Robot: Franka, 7 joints.
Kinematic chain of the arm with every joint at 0, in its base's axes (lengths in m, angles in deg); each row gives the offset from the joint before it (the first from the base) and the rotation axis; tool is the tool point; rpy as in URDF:
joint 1: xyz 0 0 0.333 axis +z
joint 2: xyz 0 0 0 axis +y
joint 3: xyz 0 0 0.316 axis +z
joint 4: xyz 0.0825 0 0 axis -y
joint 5: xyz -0.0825 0 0.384 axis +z
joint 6: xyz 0 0 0 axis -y
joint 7: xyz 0.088 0 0 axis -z
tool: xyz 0 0 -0.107 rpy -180 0 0
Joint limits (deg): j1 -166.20..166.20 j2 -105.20..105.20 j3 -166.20..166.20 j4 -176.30..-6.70 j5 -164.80..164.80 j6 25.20..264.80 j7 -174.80..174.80
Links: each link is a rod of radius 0.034 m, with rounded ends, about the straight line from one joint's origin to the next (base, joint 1, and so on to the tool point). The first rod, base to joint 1, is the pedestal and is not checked.
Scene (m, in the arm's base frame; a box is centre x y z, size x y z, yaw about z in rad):
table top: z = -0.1
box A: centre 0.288 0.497 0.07 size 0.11 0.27 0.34 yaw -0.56
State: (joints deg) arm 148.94 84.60 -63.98 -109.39 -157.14 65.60 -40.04
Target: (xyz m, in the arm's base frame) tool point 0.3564 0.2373 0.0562
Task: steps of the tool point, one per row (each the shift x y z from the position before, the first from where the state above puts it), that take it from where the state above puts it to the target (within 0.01 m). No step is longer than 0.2 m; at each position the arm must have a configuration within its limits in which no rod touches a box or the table.
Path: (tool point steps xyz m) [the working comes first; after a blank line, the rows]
Joints at the target: 121.41 102.64 -52.46 -144.13 -157.09 74.08 -40.04
Straight joint move there: touches box A.

1: 0.0023 -0.0671 -0.0201
2: -0.0133 -0.0854 -0.0276
3: 0.1434 -0.0908 -0.0439
4: 0.0878 -0.1283 -0.0170
5: 0.0709 -0.0057 -0.0116
6: 0.0685 -0.0112 -0.0026
7: 0.0632 -0.0146 0.0035

